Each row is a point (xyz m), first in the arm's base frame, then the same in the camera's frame.
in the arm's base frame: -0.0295 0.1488 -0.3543
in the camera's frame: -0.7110 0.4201 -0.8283
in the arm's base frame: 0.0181 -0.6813 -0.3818
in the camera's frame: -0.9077 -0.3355 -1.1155
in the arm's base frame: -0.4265 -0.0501 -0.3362
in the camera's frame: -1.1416 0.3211 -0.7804
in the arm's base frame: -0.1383 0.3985 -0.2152
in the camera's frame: -0.7228 0.6223 -0.5991
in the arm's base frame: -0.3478 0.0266 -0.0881
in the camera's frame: -1.0099 0.2860 -0.5458
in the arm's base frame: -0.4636 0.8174 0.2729
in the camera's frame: -0.8418 0.9035 0.0538
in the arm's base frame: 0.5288 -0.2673 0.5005
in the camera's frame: -0.1800 -0.3833 -0.2915
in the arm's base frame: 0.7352 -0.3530 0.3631
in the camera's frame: -0.0285 -0.4587 -0.4920
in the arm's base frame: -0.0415 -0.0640 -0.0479
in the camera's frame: -0.7399 0.1214 -0.6064
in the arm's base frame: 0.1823 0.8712 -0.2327
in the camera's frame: -0.2861 0.9870 -0.5461
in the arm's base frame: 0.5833 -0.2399 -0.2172
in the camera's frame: -0.2223 -0.1178 -0.9597
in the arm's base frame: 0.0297 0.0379 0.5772
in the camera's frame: -0.5546 -0.0220 -0.0136
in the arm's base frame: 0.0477 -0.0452 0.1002
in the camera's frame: -0.6290 0.0665 -0.4842
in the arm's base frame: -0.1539 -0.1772 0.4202
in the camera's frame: -0.8125 -0.1214 -0.1817
